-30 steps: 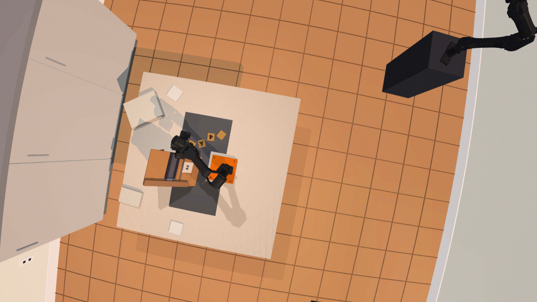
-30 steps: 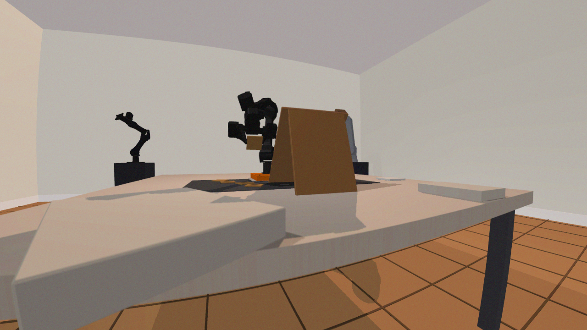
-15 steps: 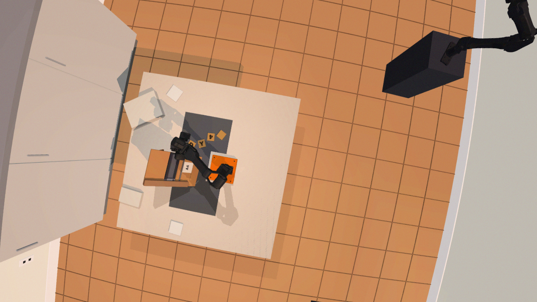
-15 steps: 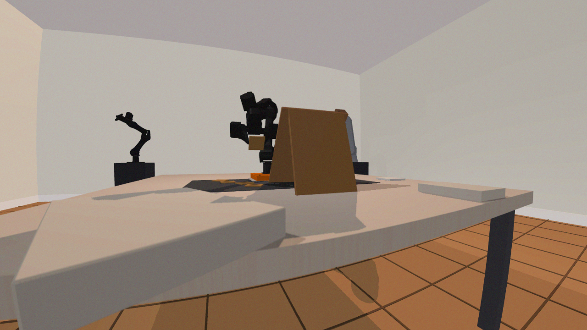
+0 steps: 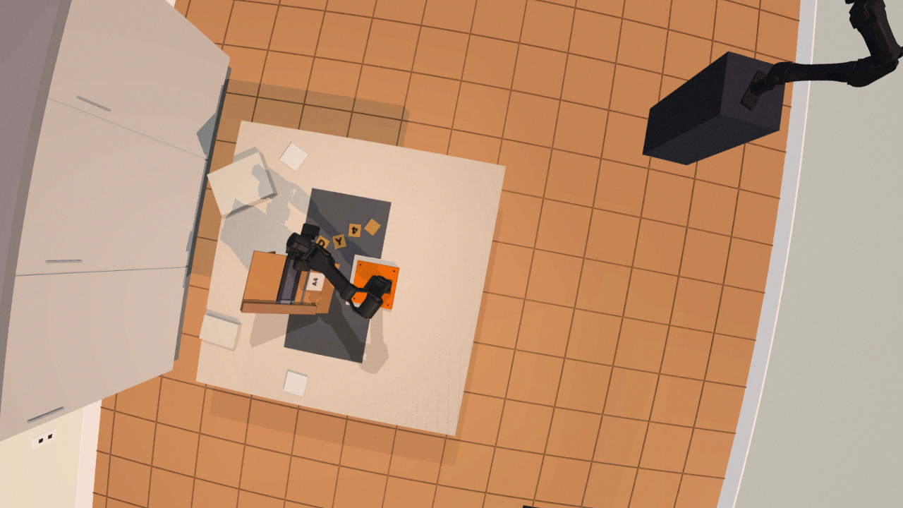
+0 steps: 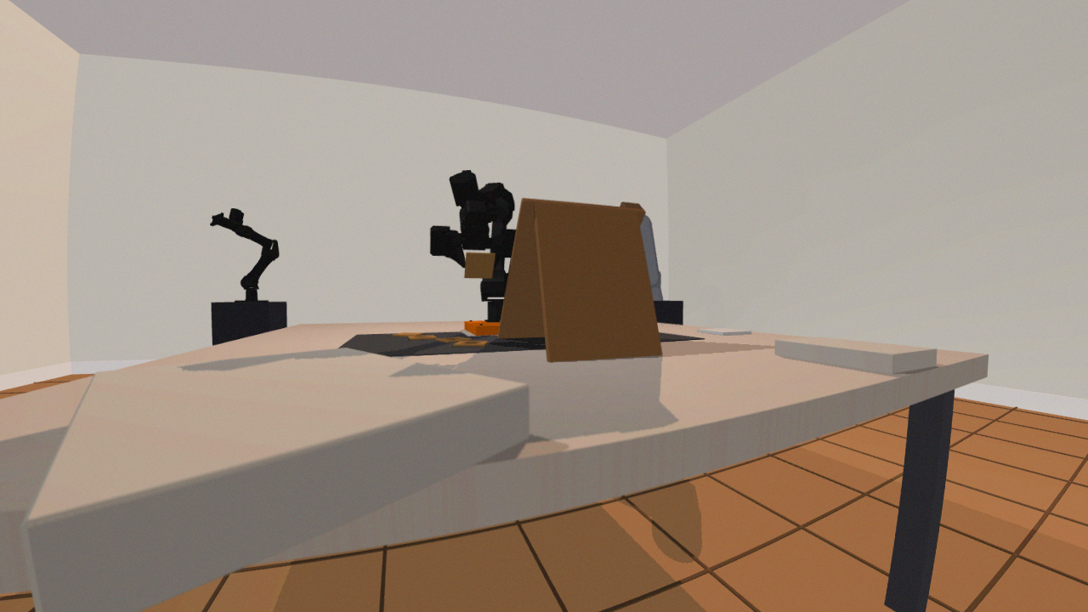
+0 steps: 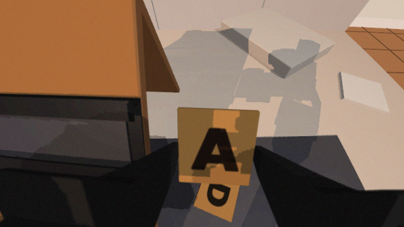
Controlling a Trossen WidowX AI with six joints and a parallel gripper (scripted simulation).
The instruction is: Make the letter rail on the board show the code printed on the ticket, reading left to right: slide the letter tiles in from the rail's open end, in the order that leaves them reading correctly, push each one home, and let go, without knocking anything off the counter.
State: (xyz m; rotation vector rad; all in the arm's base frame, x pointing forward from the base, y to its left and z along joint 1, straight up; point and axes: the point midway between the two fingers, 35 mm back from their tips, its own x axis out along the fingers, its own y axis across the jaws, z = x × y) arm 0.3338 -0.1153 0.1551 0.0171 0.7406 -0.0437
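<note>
Right now my gripper tip is 60 mm past the white ticket, 160 mm to the right of it and 80 mm above it. The rest, counted from my gripper tip: tile marked d (20 mm behind, 10 mm to the right, 150 mm below); tile marked y (110 mm behind, 40 mm to the right, 150 mm below); blank tile (240 mm behind, 140 mm to the right, 150 mm below).
</note>
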